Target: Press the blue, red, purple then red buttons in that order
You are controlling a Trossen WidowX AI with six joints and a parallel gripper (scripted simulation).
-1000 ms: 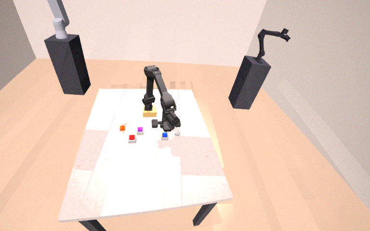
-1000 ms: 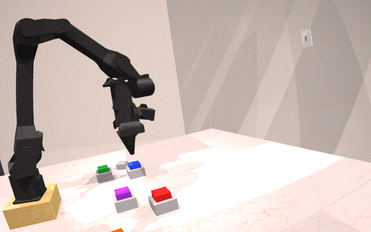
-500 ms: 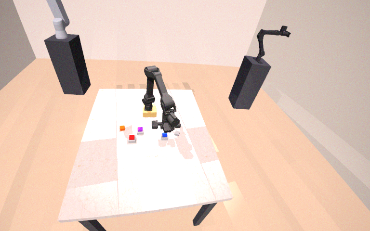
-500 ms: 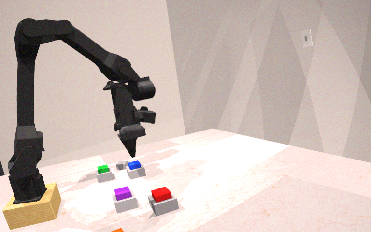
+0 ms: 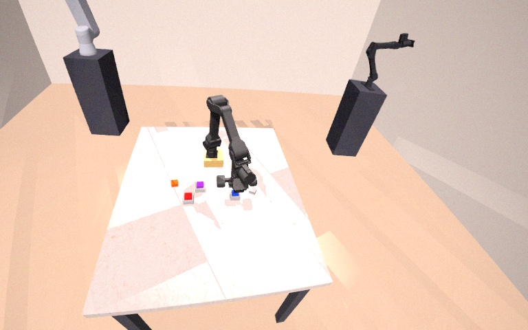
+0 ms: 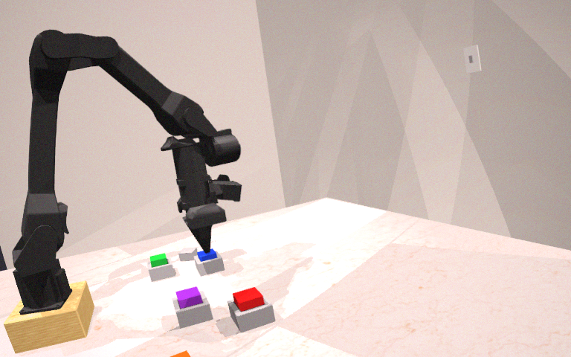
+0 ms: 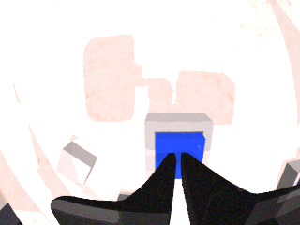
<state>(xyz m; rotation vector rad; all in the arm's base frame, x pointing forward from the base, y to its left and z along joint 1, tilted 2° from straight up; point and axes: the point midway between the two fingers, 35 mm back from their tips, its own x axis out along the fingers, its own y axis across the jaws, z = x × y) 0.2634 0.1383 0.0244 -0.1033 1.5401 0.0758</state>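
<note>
My gripper tip is 1 cm above the blue button. The rest, counted from my gripper tip: green button (10 cm behind, 2 cm to the left); purple button (4 cm behind, 18 cm to the right); small grey block (4 cm behind, 9 cm to the left, 3 cm below).
</note>
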